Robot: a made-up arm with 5 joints.
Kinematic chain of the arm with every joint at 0, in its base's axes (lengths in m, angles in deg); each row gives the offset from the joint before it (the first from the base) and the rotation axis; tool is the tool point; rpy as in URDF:
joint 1: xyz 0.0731 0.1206 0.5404 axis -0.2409 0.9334 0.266
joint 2: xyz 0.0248 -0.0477 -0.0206 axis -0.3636 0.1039 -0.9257
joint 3: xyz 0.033 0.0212 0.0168 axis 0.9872 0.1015 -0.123
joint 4: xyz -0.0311 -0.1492 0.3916 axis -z
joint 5: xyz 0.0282 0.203 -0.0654 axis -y
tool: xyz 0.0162 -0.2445 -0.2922 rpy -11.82 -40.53 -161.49
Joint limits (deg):
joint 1: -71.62..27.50
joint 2: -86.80..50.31
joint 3: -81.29..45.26
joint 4: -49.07..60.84
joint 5: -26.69..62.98
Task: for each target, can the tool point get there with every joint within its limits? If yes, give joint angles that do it. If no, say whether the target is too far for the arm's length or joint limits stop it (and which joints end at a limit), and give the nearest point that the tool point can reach.
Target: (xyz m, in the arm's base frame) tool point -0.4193 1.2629 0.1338
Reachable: no: too far | nearest point -0.1066 0.3253 0.5015 | short by 1.055 m
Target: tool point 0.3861 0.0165 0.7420
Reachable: yes | joints 0.94 -32.02 -19.69 11.80 46.73
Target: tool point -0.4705 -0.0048 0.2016
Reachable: no: joint limits stop it (at a limit: joint 1, joint 2, joint 4, joint 5) | nearest point -0.2763 -0.1555 0.3471 | short by 0.286 m
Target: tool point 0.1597 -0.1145 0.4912
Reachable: yes | joints -16.32 -3.22 23.53 15.55 6.76
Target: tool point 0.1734 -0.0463 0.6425
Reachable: yes | joints 9.69 -41.34 -41.16 43.42 -8.04
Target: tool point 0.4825 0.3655 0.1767
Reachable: no: joint limits stop it (at a limit: joint 2, joint 3, joint 5) | nearest point 0.3934 0.2679 0.2537 | short by 0.153 m
